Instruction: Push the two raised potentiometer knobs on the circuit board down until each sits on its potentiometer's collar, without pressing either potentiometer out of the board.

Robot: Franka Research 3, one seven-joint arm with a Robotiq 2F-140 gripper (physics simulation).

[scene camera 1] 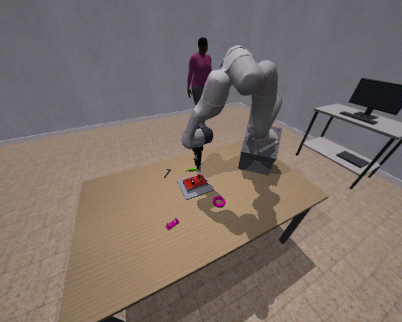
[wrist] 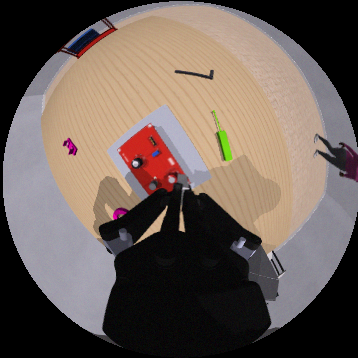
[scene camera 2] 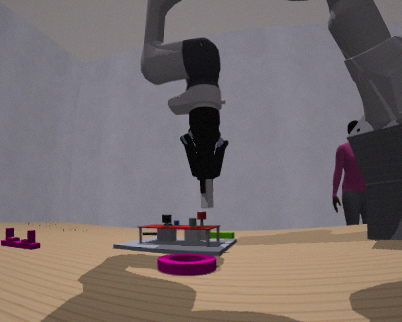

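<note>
The red circuit board point(scene camera 1: 189, 185) point(scene camera 2: 150, 227) point(wrist: 145, 145) stands on posts on a grey plate point(scene camera 1: 192, 194) point(scene camera 2: 129, 245) point(wrist: 170, 117). A black knob point(scene camera 2: 166, 218) point(wrist: 136, 163) stands raised above the board on a thin shaft. A red knob point(scene camera 2: 201, 215) point(wrist: 172, 178) also stands raised on a shaft at the other end. A grey cylinder point(scene camera 2: 192, 222) point(wrist: 153, 185) stands beside the red knob. My gripper point(scene camera 1: 198, 168) point(scene camera 2: 206, 206) point(wrist: 180, 180) is shut and empty, pointing down. In the second scene view its tips are a little above the red knob, apart from it.
A green screwdriver point(scene camera 1: 192, 169) point(scene camera 2: 222, 235) point(wrist: 225, 145) and a black hex key point(scene camera 1: 167, 173) point(wrist: 194, 74) lie beyond the plate. A magenta ring point(scene camera 1: 214, 203) point(scene camera 2: 186, 270) point(wrist: 116, 213) and a magenta bracket point(scene camera 1: 172, 224) point(scene camera 2: 21, 244) point(wrist: 70, 147) lie on the table point(scene camera 1: 125, 240).
</note>
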